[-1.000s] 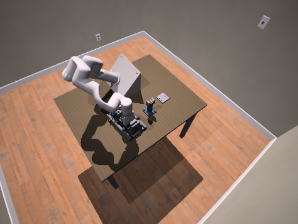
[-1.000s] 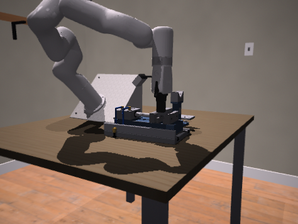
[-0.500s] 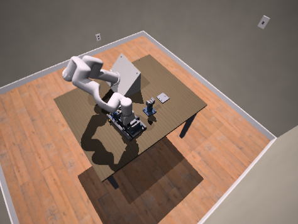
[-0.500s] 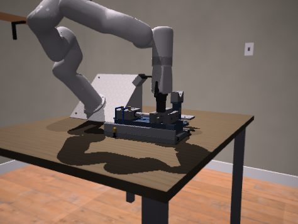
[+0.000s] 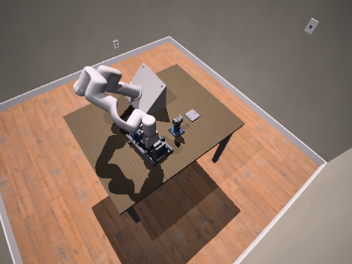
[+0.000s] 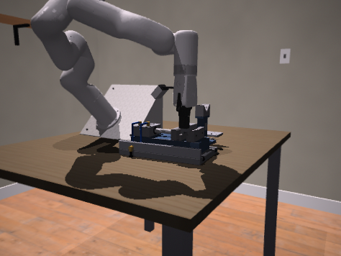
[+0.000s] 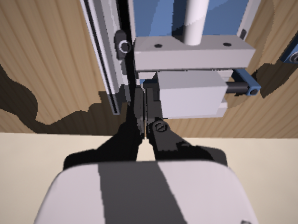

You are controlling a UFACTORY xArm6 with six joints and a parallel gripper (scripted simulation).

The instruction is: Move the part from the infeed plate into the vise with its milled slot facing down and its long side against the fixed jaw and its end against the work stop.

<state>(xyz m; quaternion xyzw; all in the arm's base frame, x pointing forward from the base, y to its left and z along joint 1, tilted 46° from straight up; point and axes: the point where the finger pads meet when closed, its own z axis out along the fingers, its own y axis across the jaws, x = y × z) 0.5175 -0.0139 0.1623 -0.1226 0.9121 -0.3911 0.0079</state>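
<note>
My gripper is now 10 mm past the part, 40 mm to the right of it and 30 mm above it. From my hand the other things lie so: moving jaw: 40 mm behind, 30 mm to the left, 40 mm below; fixed jaw: 20 mm ahead, 50 mm to the left, 40 mm below; work stop: 20 mm behind, 90 mm to the left, 30 mm below.
</note>
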